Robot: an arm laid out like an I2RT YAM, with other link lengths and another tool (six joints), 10 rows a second.
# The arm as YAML. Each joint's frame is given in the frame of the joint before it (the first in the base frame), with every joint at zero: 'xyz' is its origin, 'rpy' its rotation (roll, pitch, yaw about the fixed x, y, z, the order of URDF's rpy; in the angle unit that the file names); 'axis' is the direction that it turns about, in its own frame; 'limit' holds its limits. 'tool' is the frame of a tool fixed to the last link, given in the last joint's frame.
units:
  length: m
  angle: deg
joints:
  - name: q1
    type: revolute
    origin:
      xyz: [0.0, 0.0, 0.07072]
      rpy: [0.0, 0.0, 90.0]
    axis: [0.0, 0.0, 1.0]
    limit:
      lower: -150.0
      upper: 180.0
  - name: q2
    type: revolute
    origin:
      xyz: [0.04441, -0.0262, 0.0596]
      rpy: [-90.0, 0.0, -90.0]
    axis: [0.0, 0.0, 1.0]
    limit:
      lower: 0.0
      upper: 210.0
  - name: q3
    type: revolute
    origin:
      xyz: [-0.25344, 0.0, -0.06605]
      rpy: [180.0, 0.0, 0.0]
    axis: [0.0, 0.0, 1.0]
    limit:
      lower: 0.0
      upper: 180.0
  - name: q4
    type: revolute
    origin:
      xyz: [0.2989, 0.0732, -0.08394]
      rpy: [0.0, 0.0, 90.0]
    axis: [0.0, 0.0, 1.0]
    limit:
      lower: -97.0
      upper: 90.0
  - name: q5
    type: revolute
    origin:
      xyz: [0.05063, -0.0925, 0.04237]
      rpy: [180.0, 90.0, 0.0]
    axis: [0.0, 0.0, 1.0]
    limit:
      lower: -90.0
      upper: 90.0
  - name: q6
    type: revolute
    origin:
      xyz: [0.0, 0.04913, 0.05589]
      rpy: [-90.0, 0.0, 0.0]
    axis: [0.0, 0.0, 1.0]
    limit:
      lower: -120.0
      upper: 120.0
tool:
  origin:
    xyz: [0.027, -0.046, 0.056]
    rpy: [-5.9, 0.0, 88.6]
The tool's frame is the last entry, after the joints.
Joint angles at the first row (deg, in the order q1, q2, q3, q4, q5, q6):
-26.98, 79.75, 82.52, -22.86, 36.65, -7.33
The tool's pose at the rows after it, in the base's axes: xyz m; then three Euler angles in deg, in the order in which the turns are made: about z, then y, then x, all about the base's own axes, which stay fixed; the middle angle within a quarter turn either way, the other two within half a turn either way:
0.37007, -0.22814, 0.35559, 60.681, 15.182, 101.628
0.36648, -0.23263, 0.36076, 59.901, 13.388, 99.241
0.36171, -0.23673, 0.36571, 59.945, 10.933, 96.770
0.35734, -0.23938, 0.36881, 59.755, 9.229, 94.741
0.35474, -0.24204, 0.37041, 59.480, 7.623, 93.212
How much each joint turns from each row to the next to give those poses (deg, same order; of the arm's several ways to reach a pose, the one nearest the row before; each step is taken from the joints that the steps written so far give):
0.00, 0.00, -0.23, 2.05, 3.96, -4.19
0.00, -0.30, -0.49, 2.35, 2.38, -2.92
0.00, -0.58, -0.95, 2.82, 2.96, -2.28
0.00, -0.75, -1.33, 2.90, 2.07, -2.33
0.01, -0.25, -0.92, 2.48, 1.85, -1.91

